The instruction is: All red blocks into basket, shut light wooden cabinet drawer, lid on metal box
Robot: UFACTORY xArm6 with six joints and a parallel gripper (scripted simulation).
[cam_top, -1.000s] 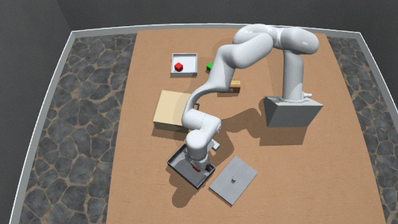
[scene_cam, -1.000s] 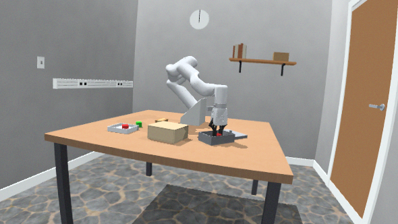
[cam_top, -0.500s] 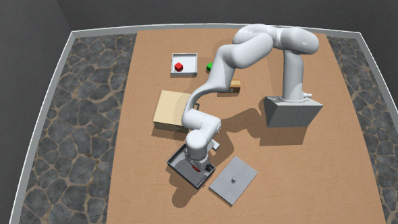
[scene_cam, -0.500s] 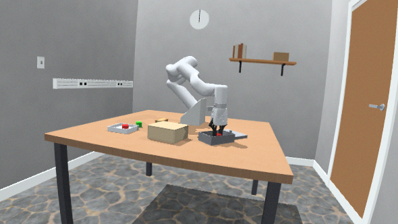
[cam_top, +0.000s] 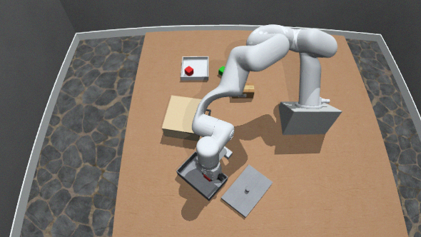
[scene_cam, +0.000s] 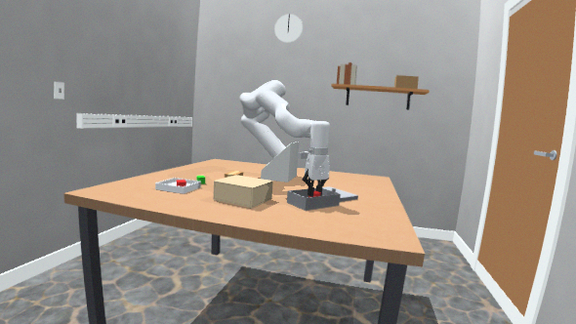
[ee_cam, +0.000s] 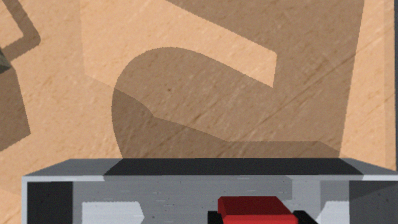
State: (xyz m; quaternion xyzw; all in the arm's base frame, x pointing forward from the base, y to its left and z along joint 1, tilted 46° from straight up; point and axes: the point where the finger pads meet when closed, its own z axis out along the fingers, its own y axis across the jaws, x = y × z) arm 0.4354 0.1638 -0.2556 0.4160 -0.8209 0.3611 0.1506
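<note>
Right now my hand is 3 cm short of the metal box and 2 cm above it. The rest, counted from my hand: flat lid: 16 cm behind, 6 cm to the left, 4 cm below; then white basket: 11 cm ahead, 59 cm to the right, 4 cm below; then taped cardboard box: 14 cm behind, 44 cm to the right, 1 cm below.
</note>
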